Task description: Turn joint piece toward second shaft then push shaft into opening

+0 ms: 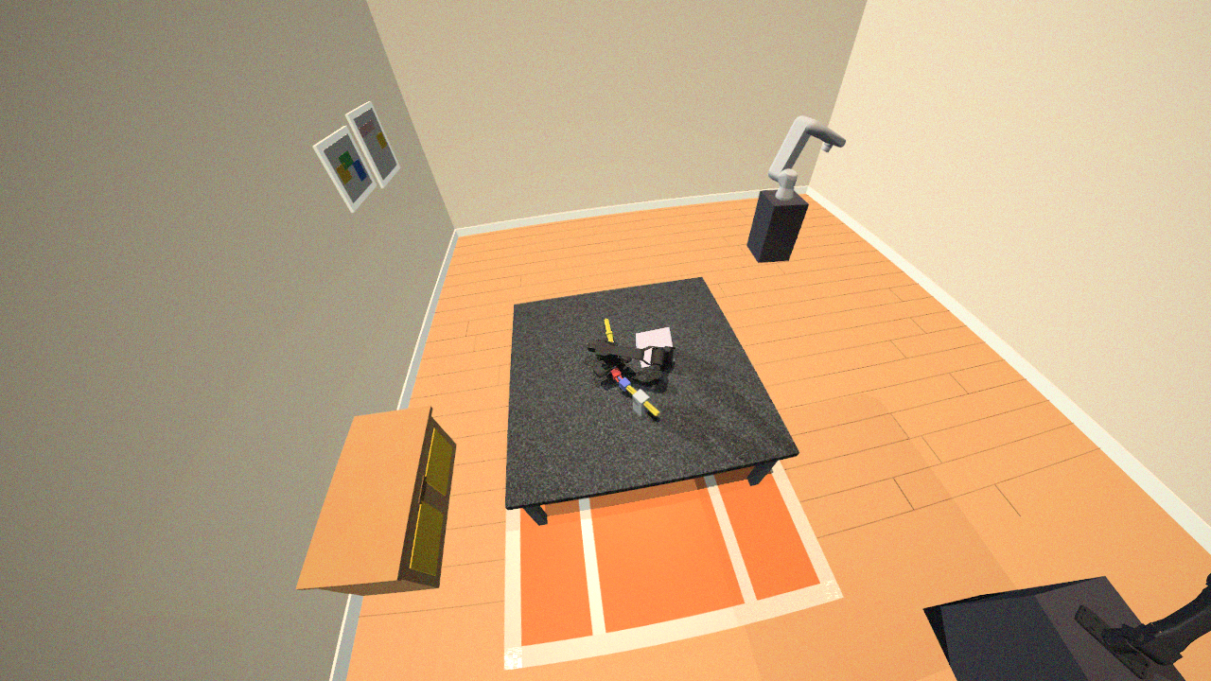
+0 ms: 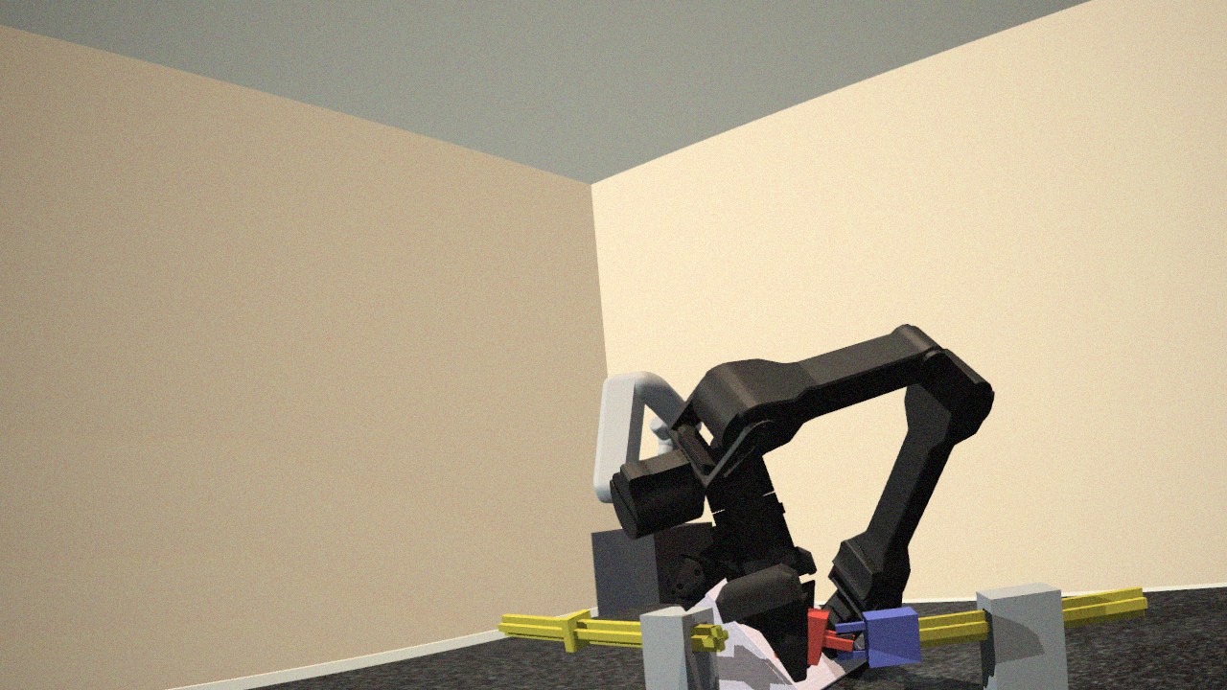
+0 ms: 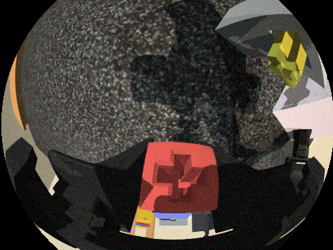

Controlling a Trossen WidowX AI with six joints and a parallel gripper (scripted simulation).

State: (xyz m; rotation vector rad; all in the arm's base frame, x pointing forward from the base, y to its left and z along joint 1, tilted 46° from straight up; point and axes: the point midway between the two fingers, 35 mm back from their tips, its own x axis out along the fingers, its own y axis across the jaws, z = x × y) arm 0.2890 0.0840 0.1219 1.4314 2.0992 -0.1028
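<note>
Now: gripper tip 30 mm below the red square joint piece and 10 mm to the right of it.
</note>
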